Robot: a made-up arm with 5 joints.
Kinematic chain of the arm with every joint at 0, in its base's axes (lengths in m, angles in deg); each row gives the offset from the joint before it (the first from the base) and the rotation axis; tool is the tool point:
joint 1: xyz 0 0 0.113 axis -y
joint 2: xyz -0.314 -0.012 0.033 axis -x
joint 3: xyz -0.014 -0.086 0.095 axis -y
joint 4: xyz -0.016 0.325 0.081 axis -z
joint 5: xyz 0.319 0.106 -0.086 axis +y
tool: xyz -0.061 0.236 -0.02
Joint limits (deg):
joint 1: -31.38..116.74
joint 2: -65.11..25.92
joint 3: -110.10..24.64
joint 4: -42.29..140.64
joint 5: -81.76..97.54
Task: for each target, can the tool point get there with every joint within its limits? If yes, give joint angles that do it. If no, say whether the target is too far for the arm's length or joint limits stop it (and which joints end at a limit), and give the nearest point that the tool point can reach.
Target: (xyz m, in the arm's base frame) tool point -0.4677 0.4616 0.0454
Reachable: yes | joints 66.38 -49.51 -67.65 -1.54 14.26
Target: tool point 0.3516 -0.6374 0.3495
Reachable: no: joint limits stop it (at a limit: joint 1, joint 2, joint 3, joint 5) | nearest point 0.1822 -0.2549 0.3375 | short by 0.418 m
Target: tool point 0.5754 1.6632 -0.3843
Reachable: no: too far | nearest point 0.2691 0.6990 -0.1897 | short by 1.030 m
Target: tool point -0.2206 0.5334 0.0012
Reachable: yes | joints -0.70 -3.80 -62.29 9.28 -7.79
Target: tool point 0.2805 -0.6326 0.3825
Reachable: no: joint limits stop it (at a limit: joint 1, joint 2, joint 3, joint 5) | nearest point 0.1714 -0.2598 0.3270 | short by 0.392 m
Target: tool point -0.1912 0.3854 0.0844
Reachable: yes | joints 69.64 -51.40 -50.21 37.34 0.15
